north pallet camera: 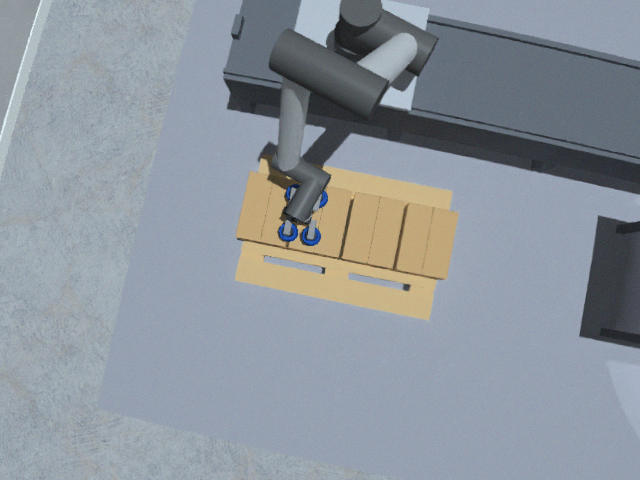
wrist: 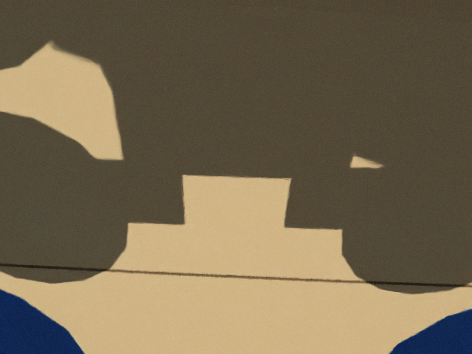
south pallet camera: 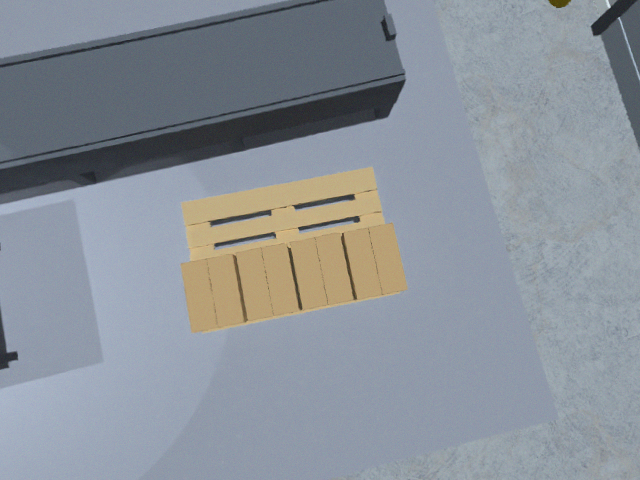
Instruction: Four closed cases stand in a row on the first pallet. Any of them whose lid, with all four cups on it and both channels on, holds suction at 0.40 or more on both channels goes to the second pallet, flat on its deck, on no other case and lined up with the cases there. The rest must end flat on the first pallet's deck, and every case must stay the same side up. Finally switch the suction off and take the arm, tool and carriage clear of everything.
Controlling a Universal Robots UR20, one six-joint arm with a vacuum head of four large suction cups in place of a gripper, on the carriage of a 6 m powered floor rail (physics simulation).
Observation:
In view: the suction head (wrist: 30, 323), a case (north pallet camera: 331, 219) and a pallet (north pallet camera: 334, 285).

